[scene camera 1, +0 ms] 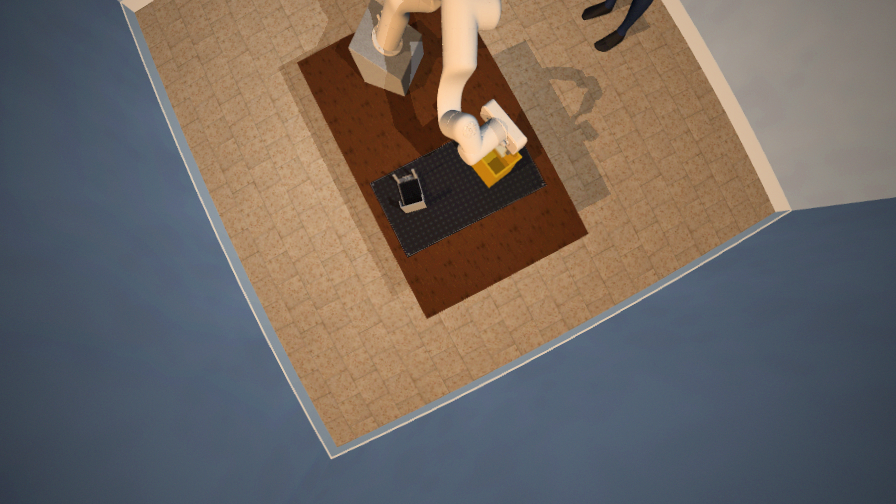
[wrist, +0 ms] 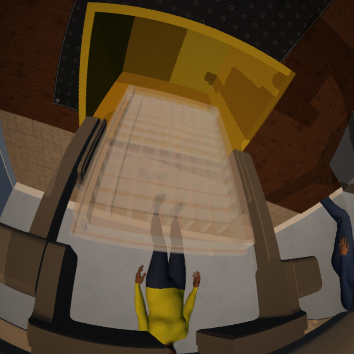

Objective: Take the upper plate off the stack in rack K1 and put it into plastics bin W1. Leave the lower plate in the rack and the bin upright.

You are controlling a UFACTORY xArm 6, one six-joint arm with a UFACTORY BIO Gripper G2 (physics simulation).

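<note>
My gripper [scene camera 1: 508,147] [wrist: 168,136] is shut on a clear plate with a grid of wells. The plate [wrist: 165,167] is held by its sides between the fingers, steeply tilted; in the wrist view its far end overlaps the opening of the bin. Whether it touches the bin cannot be told. Plastics bin W1 [scene camera 1: 489,178] [wrist: 200,52], yellow and open at the top, stands upright under the gripper; the arm hides part of it in the scene view. Rack K1 [scene camera 1: 413,206] stands at the left of the mat. A black plate [scene camera 1: 411,191] lies in it.
The dark dotted mat [scene camera 1: 451,206] [wrist: 250,30] lies on the brown table [scene camera 1: 501,250]. The robot's grey base block [scene camera 1: 382,72] stands at the table's back. A person's legs [scene camera 1: 617,28] show beyond the table. A person in yellow [wrist: 167,310] shows in the wrist view.
</note>
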